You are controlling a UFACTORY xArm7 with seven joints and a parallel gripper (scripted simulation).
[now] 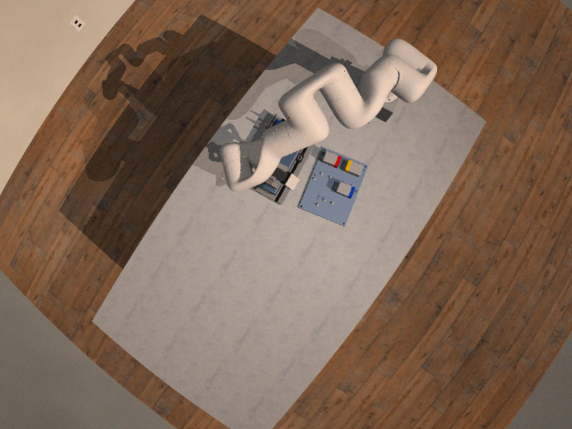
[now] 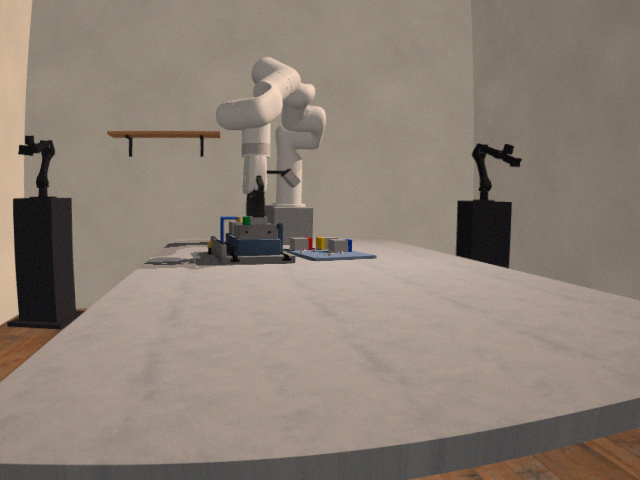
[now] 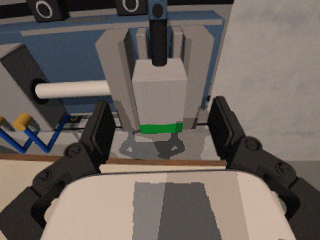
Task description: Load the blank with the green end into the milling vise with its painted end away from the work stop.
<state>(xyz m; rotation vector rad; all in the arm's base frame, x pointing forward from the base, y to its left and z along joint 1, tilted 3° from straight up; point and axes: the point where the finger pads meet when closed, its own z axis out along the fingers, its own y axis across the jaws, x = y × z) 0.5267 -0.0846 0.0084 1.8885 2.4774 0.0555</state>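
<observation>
Now: the green-ended blank 3 cm below my hand. Round my hand: milling vise 7 cm behind, 2 cm to the right, 9 cm below; fixed jaw 3 cm ahead, 1 cm to the left, 5 cm below; work stop rod 1 cm behind, 5 cm to the left, 4 cm below.
</observation>
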